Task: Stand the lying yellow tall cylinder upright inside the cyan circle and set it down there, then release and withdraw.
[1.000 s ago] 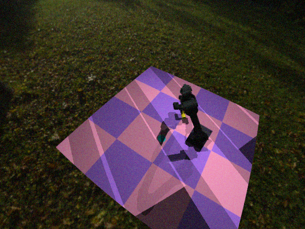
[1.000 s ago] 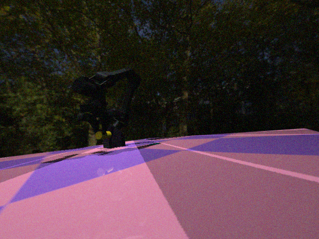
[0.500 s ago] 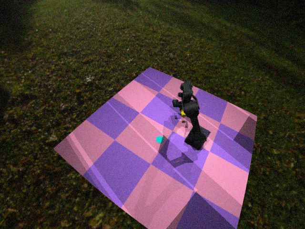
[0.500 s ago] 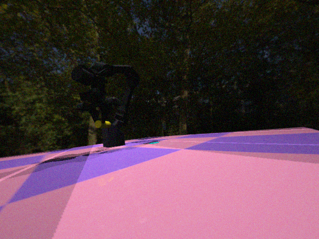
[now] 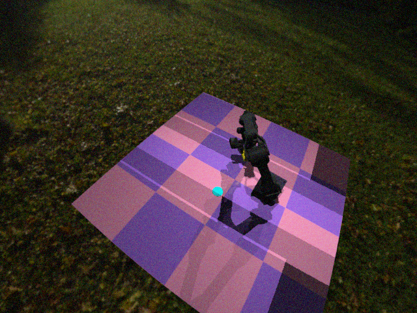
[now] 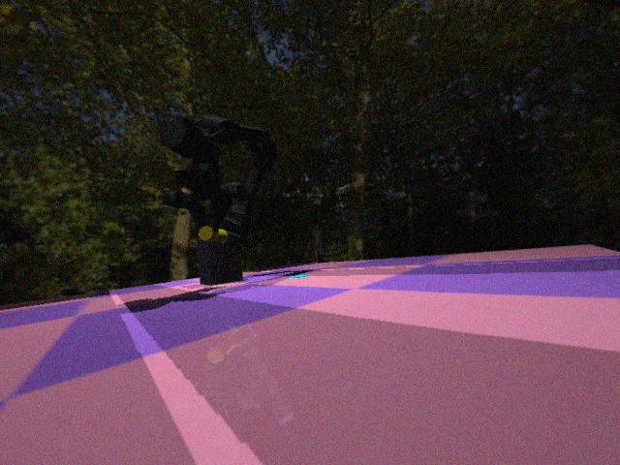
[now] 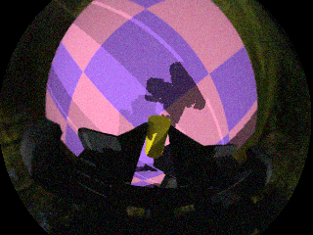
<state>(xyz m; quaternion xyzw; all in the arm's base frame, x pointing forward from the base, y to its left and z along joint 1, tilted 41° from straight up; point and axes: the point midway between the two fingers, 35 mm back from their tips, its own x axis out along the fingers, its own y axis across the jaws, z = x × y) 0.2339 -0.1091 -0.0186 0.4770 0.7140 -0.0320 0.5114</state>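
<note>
Right now the cyan circle is 240 mm to the left of my gripper tip and 130 mm below it. From my gripper tip the other things lie so: cylinder (20 mm to the left, 20 mm behind).
</note>
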